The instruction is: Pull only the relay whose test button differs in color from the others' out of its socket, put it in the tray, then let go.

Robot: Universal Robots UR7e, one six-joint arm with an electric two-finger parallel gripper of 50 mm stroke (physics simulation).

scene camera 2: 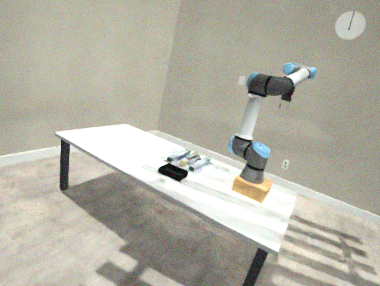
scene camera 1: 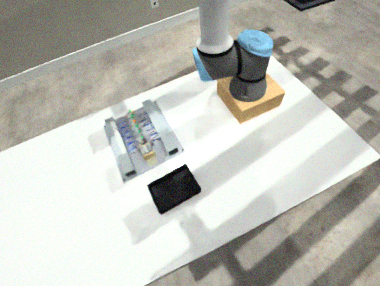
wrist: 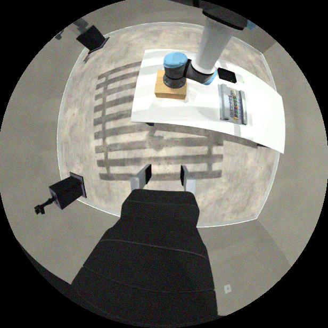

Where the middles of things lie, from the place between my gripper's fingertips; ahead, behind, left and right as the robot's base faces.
I see my gripper 54 cm above the relay panel [scene camera 1: 141,166], 46 cm short of it and 44 cm to the right of it.
